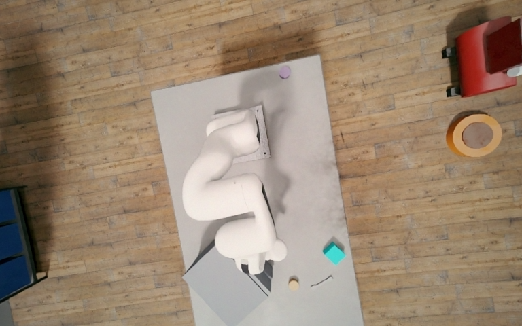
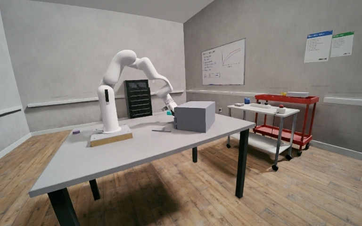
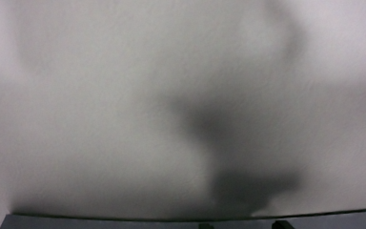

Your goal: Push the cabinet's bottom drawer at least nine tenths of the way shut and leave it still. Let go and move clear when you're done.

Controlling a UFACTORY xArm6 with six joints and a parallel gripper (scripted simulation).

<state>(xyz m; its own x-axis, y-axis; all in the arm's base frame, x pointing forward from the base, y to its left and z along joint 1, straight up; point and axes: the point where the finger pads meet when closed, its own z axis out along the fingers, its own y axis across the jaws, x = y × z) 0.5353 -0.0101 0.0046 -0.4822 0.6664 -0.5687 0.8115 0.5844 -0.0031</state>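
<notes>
Right now the drawer is 11 cm to the right of my hand, 8 cm ahead of it and 2 cm below it. The rest, counted from my hand: tan cylinder 23 cm ahead, 16 cm to the left, 4 cm below; thin grey strip 21 cm behind, 9 cm to the right, 4 cm below; grey cabinet 12 cm to the right, 9 cm ahead, 3 cm above.
</notes>
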